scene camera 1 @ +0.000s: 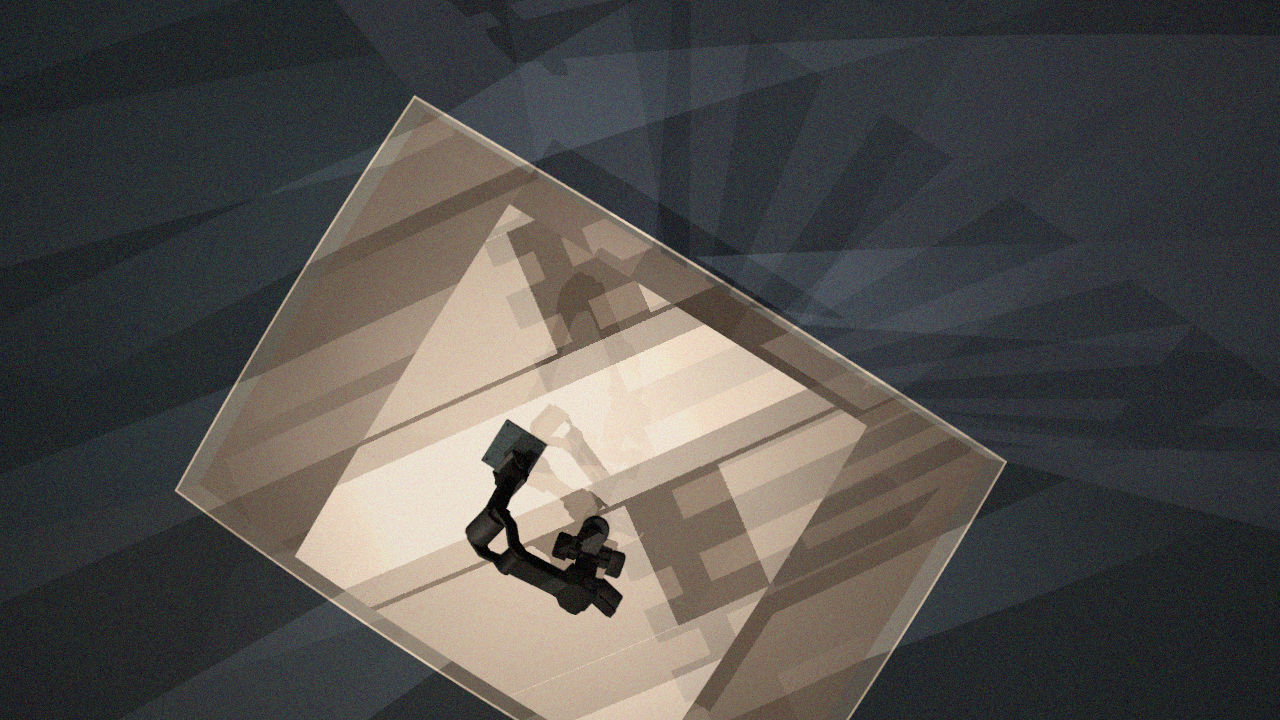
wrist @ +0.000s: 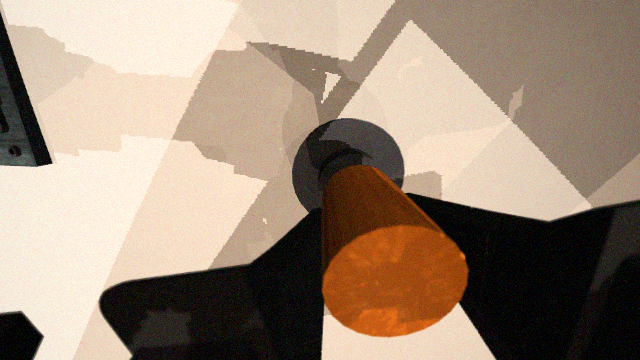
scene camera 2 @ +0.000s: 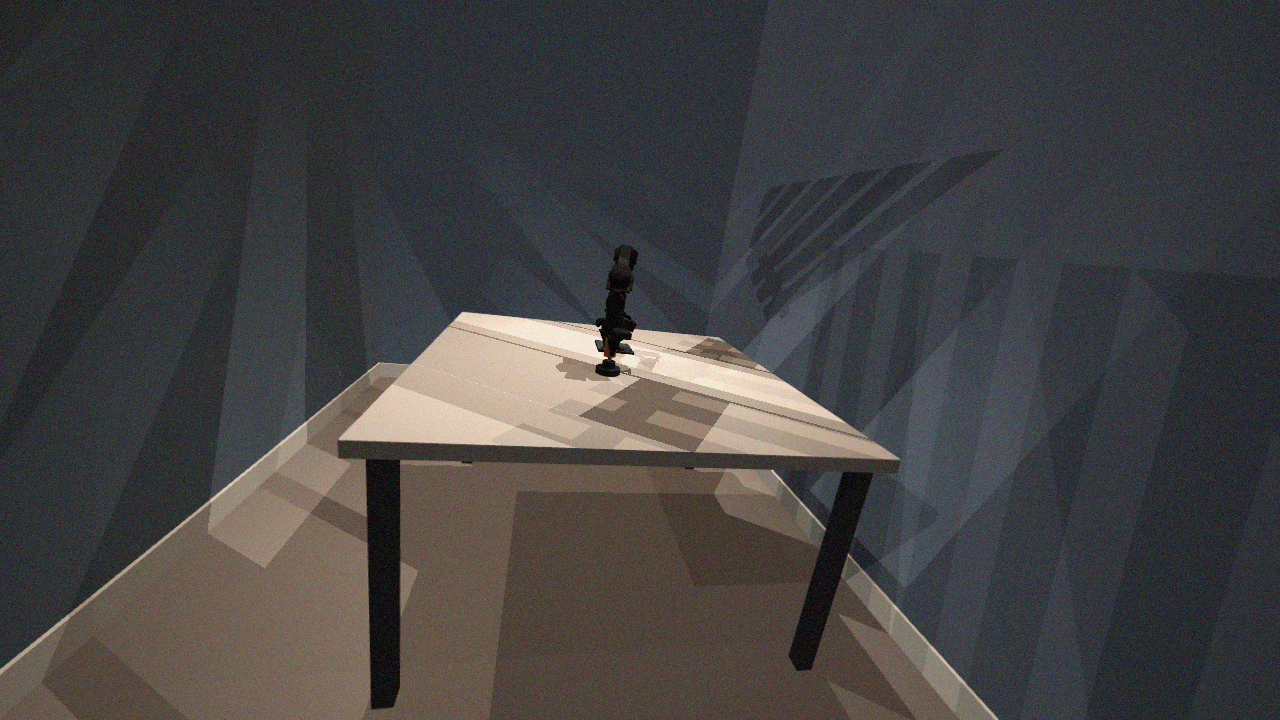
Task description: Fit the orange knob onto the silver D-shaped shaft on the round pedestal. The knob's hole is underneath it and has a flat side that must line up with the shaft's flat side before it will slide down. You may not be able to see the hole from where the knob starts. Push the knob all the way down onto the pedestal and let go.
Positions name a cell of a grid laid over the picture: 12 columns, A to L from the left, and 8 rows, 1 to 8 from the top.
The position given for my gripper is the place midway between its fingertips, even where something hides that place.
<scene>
I see my gripper (scene camera 1: F7), an orange knob (wrist: H7) and a round pedestal (wrist: G4).
My gripper is seen too in the wrist view (wrist: G5) and in scene camera 2 (scene camera 2: F4). Scene camera 1 does not show the orange knob, which is hidden by my gripper.
</scene>
